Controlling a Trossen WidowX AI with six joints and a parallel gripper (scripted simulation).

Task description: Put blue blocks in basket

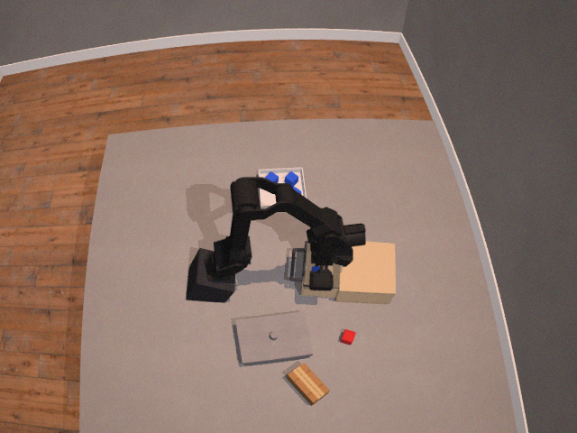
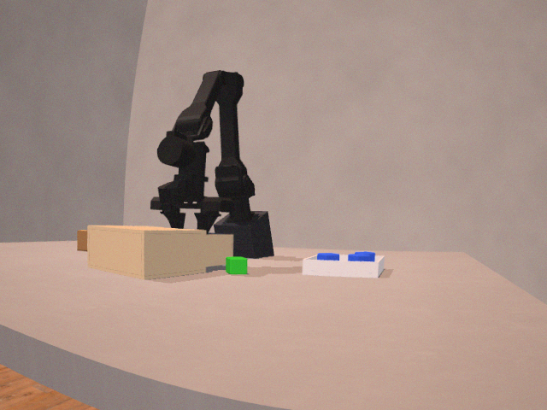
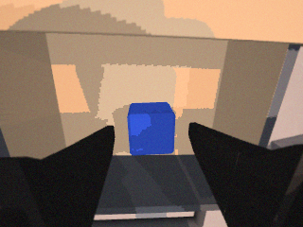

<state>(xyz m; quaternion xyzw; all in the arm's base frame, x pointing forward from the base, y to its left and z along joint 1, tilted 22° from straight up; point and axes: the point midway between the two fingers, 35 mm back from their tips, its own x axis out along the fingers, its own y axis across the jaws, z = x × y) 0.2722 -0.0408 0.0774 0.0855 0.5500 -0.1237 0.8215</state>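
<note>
Right now the white basket is 32 cm to the left of my hand, 6 cm below it and 1 cm behind it. From my hand the other things lie so: green block (12 cm to the left, 7 cm ahead, 6 cm below); then tan drawer cabinet (9 cm ahead, 4 cm below, 3 cm to the right); then red block (21 cm to the right, 6 cm below, 2 cm ahead).
</note>
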